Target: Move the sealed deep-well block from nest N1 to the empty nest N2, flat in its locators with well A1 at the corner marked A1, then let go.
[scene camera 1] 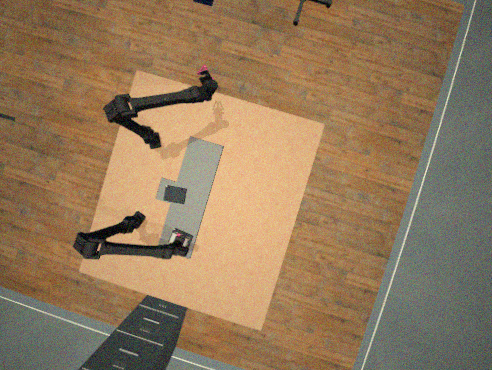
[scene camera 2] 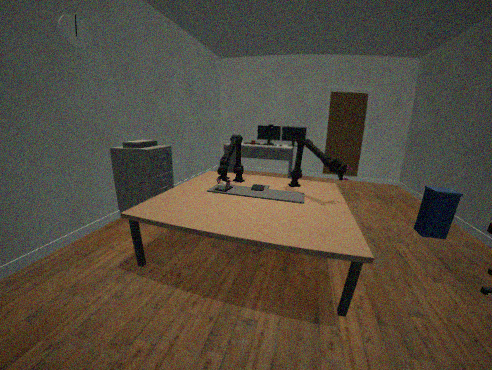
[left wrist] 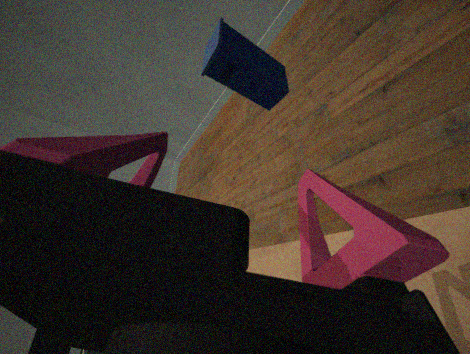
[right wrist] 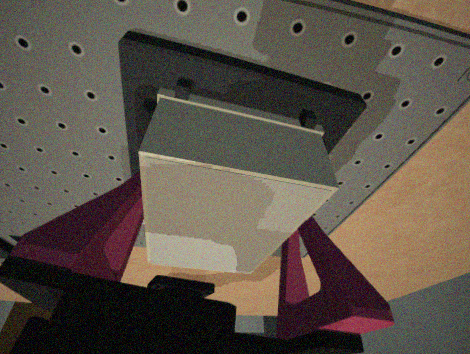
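Where they show: left gripper, fingertip midpoint: [scene camera 1: 208,71] [scene camera 2: 350,174] [left wrist: 237,159]; right gripper, fingertip midpoint: [scene camera 1: 181,240] [scene camera 2: 223,186] [right wrist: 226,185]; left arm's base at its link origin: [scene camera 1: 154,140] [scene camera 2: 294,185]; right arm's base at its link origin: [scene camera 1: 137,219] [scene camera 2: 238,181] [right wrist: 180,284].
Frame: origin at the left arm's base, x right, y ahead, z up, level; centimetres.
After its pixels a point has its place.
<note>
The sealed deep-well block [right wrist: 212,205] {y 10.3, x 81.0, z 6.7 cm} [scene camera 1: 181,237] [scene camera 2: 222,187] {y 13.1, x 81.9, z 4.7 cm} is a pale box with a light foil top. It stands in the dark nest N1 [right wrist: 243,72] {y 14.0, x 83.7, z 2.4 cm} at the near end of the grey perforated deck [scene camera 1: 200,167] {y 32.3, x 27.8, z 1.3 cm} [scene camera 2: 283,195] {y 33.7, x 26.6, z 1.3 cm} [right wrist: 56,126] {y 13.9, x 71.5, z 1.3 cm}. My right gripper [right wrist: 226,185] {y 8.1, x 80.9, z 3.9 cm} [scene camera 1: 178,240] {y 8.1, x 80.9, z 3.9 cm} [scene camera 2: 223,183] {y 8.1, x 80.9, z 3.9 cm} straddles the block, with its pink fingers pressed against the block's two sides. The empty dark nest N2 [scene camera 1: 175,194] {y 9.5, x 44.9, z 2.5 cm} [scene camera 2: 258,186] {y 6.6, x 43.8, z 2.5 cm} sits midway along the deck. My left gripper [scene camera 1: 203,71] {y 55.1, x -27.9, z 25.8 cm} [scene camera 2: 342,177] {y 55.1, x -27.9, z 25.8 cm} [left wrist: 237,159] {y 55.1, x -27.9, z 25.8 cm} is open and empty, out past the table's far edge.
The deck lies on a wooden table [scene camera 1: 258,199] {y 72.1, x 60.6, z 0.0 cm} [scene camera 2: 258,227] {y 87.9, x 65.2, z 0.0 cm}. A blue bin [scene camera 2: 437,211] [left wrist: 246,72] stands on the floor. A grey drawer cabinet [scene camera 2: 140,171] [scene camera 1: 138,338] stands beside the table. A desk with monitors [scene camera 2: 270,151] is behind the arms.
</note>
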